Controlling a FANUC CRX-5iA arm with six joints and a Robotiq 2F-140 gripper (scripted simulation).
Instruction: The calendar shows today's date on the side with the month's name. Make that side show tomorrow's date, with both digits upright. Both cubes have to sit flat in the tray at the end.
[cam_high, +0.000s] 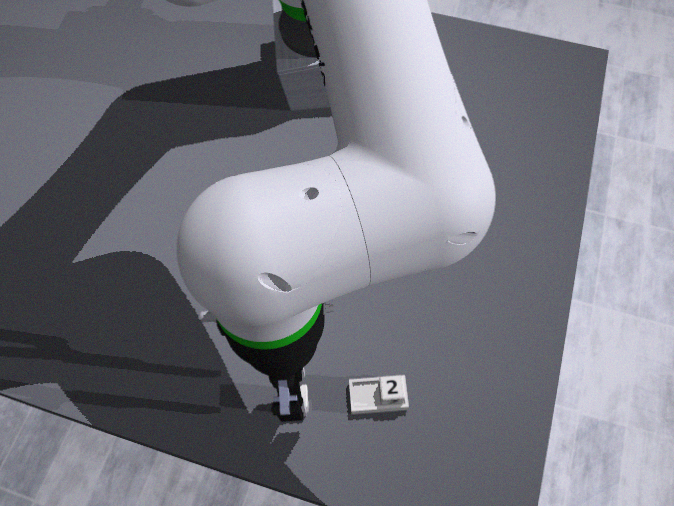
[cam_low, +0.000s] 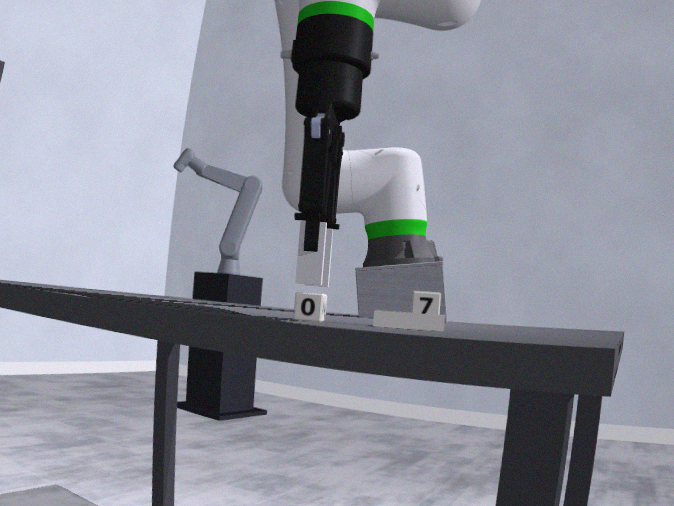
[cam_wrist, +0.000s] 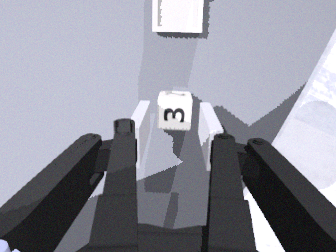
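The cube lies 60 mm below my hand. From my hand the other things lie so: tray: 50 mm behind, 100 mm to the left, 60 mm below.
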